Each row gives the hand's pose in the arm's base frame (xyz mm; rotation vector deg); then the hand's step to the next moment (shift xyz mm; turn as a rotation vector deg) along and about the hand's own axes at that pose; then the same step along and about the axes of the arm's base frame.
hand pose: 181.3 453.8 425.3 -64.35 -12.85 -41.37
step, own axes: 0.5 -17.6 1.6 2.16 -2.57 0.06
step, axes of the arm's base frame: -10.4 -3.0 14.0 0.03 -1.45 3.03
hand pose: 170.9 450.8 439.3 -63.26 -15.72 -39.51
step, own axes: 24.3 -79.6 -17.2 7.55 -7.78 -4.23
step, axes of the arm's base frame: -34.1 -45.9 62.9 0.29 -8.68 7.75
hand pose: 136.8 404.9 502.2 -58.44 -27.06 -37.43
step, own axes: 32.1 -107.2 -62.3 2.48 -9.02 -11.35
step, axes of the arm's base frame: -47.4 -103.3 59.0 -3.77 -14.07 2.06
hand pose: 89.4 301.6 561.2 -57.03 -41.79 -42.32
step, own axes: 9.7 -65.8 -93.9 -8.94 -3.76 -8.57
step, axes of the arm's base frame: -30.0 -111.0 4.2 -6.29 -7.32 -8.62
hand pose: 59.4 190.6 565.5 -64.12 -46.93 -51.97
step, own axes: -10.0 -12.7 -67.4 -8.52 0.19 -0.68
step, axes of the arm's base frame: -9.5 -65.6 -20.3 -3.25 0.93 -7.85
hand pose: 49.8 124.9 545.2 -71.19 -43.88 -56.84
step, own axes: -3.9 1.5 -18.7 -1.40 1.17 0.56
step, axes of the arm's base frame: -1.0 -17.6 -7.5 0.54 0.85 -1.62
